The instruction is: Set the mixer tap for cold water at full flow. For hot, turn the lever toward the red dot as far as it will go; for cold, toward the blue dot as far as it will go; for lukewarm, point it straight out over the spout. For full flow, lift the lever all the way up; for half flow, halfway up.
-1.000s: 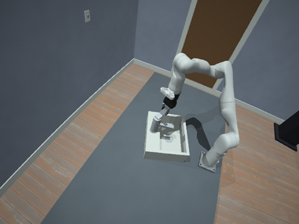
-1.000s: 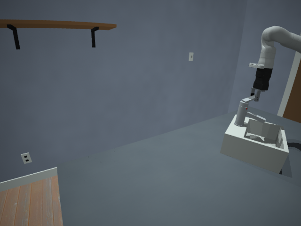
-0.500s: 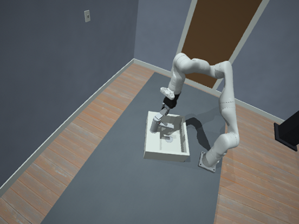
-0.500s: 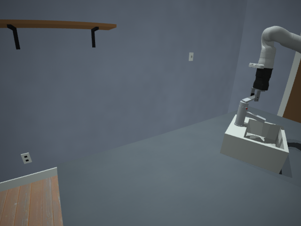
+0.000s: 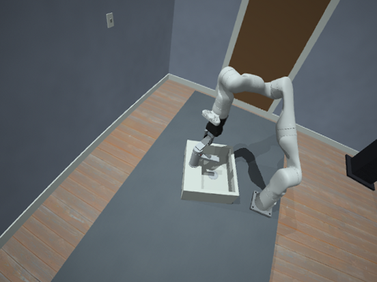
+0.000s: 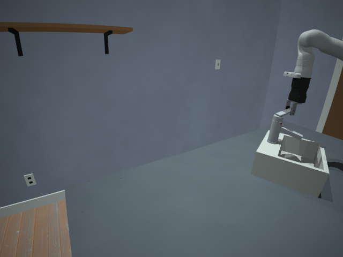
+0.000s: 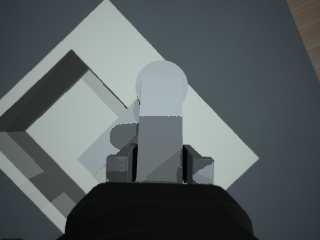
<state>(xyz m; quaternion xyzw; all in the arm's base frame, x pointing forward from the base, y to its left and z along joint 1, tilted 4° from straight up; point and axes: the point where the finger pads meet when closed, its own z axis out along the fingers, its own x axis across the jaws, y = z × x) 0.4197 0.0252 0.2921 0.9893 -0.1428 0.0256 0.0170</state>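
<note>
Right now the flat lever is 2 cm to the left of my hand, 1 cm below it and 1 cm ahead of it. Round my hand: white basin: 25 cm below, 9 cm behind; then grey mixer tap: 6 cm below, 4 cm to the left.
</note>
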